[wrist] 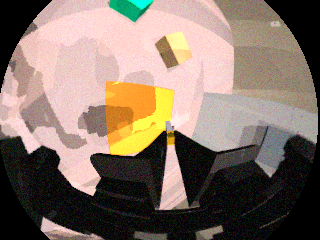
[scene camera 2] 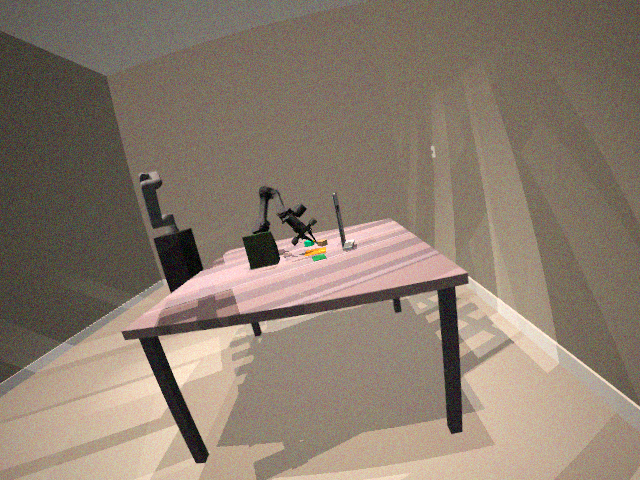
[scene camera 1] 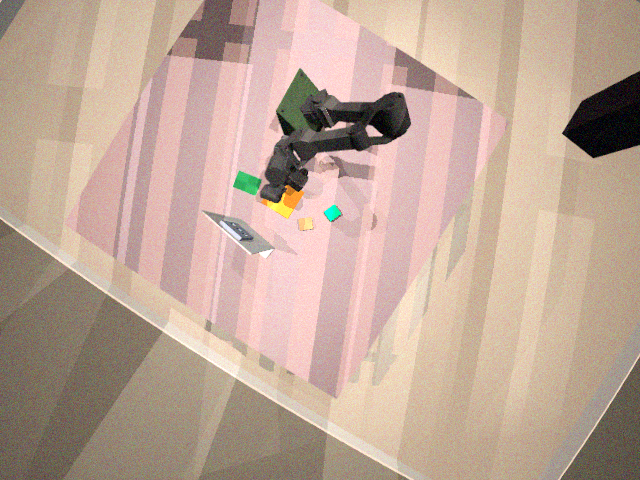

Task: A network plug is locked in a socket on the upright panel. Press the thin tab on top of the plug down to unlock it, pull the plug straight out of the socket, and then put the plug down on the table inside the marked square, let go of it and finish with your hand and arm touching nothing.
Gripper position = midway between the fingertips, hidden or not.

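You've got the gripper showing at [scene camera 1: 278, 196] and at [wrist: 169, 133]. There's a tan cube [wrist: 173, 49], then an upright grey panel [scene camera 1: 237, 229], and an orange marked square [wrist: 136, 114] as well.
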